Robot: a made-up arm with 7 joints.
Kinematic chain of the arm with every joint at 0, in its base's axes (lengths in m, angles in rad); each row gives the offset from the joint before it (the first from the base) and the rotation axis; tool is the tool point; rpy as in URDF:
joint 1: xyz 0 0 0.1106 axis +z
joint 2: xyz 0 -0.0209 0.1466 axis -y
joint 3: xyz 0 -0.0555 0.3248 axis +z
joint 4: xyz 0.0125 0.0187 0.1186 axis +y
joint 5: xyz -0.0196 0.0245 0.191 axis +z
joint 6: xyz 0 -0.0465 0.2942 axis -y
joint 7: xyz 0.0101 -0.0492 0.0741 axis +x
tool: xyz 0 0 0 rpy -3.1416 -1.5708 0
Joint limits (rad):
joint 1: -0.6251..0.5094
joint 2: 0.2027..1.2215
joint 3: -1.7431..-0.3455
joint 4: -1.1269..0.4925
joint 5: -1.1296..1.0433
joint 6: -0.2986..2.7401
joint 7: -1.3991..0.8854
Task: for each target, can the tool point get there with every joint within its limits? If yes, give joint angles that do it. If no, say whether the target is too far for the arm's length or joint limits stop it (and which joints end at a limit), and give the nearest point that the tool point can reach.
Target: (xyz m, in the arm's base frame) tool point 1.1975 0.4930 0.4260
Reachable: no: too far | nearest point 0.2762 0.3245 0.8245 | short by 1.018 m
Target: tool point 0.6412 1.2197 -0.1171
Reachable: no: too far | nearest point -0.2163 0.6971 0.3106 | short by 1.091 m
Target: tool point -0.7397 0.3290 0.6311
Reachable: yes | joints -0.2658 0.7860 -0.7658 -0.6645 0.2694 1.0404 -0.4015
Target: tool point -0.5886 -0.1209 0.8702
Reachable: yes | joints 0.3801 0.6787 -1.5511 -0.4445 0.7456 2.1942 -0.1361
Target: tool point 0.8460 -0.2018 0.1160
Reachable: no: joint limits stop it (at a limit: joint 1, joint 2, joint 3, joint 4, joint 5) | nearest point 0.2462 0.2768 0.7943 | short by 1.024 m
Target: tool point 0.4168 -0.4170 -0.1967
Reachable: no: joint limits stop it (at a limit: joint 1, joint 2, joint 3, joint 4, joint 6) | nearest point -0.5765 -0.2760 0.0707 | short by 1.038 m
